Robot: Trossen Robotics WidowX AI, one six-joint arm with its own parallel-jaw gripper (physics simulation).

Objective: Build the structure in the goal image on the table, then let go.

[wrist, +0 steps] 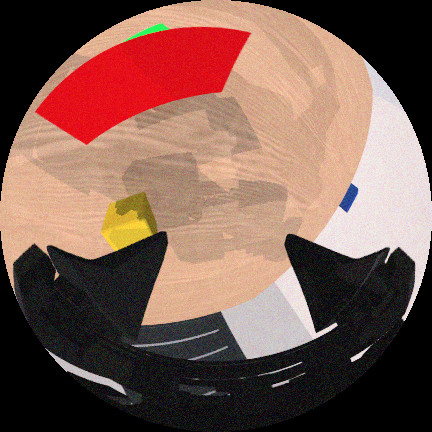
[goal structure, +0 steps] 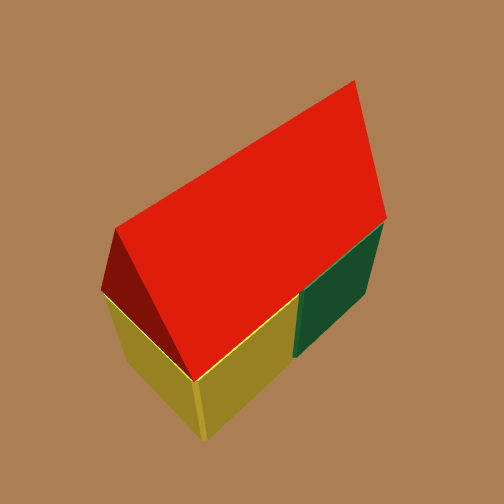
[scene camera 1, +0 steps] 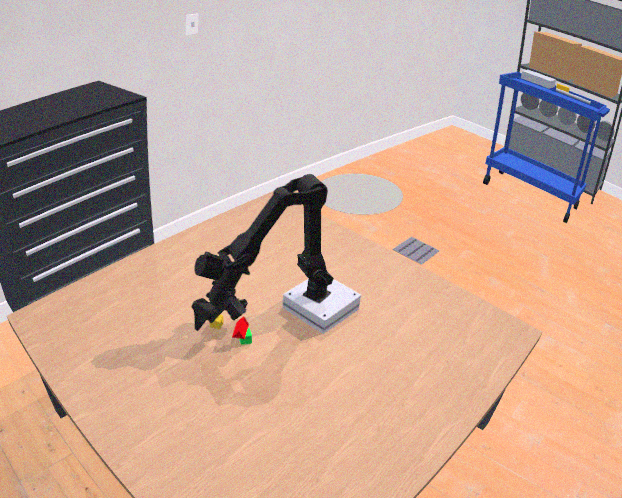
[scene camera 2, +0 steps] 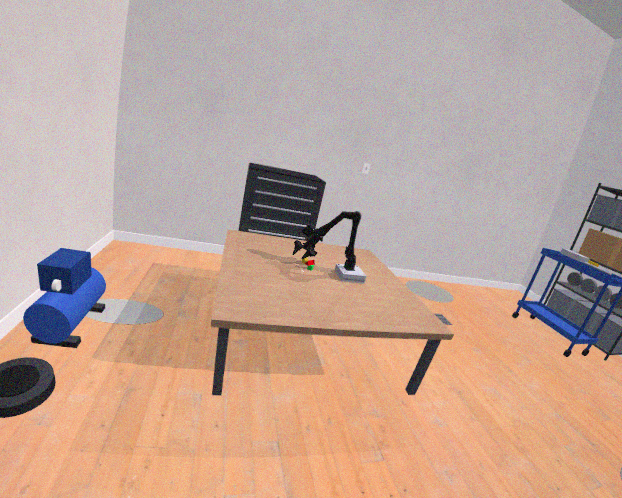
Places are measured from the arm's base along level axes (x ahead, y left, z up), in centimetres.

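Where they show: gripper, fingertip midpoint: (wrist: 228,239) (scene camera 1: 203,326) (scene camera 2: 297,256); arm's base at its link origin: (scene camera 1: 316,294) (scene camera 2: 349,268).
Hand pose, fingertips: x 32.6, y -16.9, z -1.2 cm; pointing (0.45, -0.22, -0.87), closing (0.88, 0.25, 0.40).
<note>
Each offset is from my fingertips to the centre of the thing. Level surfaces: height alone.
A red roof-shaped block @(dz -0.4, dx -6.6, dy +8.1 cm) (scene camera 1: 241,327) (scene camera 2: 310,263) (wrist: 150,75) rests on top of a green block @(dz -2.8, dx -7.1, dy +9.9 cm) (scene camera 1: 246,338) (scene camera 2: 311,268) (wrist: 152,31), which it mostly hides in the wrist view. A small yellow block @(dz -2.8, dx -6.5, dy -1.0 cm) (scene camera 1: 216,322) (scene camera 2: 305,260) (wrist: 129,225) lies on the table, apart from them. My gripper (scene camera 1: 218,320) (scene camera 2: 304,255) (wrist: 228,239) is open and empty, pointing down low over the table near the yellow block. In the wrist view the left finger hides part of the yellow block, which lies outside the gap between the fingers.
The wooden table @(dz -4.4 cm) (scene camera 1: 363,415) (scene camera 2: 290,306) carries the arm's white base (scene camera 1: 324,311) (scene camera 2: 350,274) to the right of the blocks. A black drawer cabinet (scene camera 1: 77,191) (scene camera 2: 282,197) stands beyond the table. A blue cart (scene camera 1: 539,173) stands on the floor at the right.
</note>
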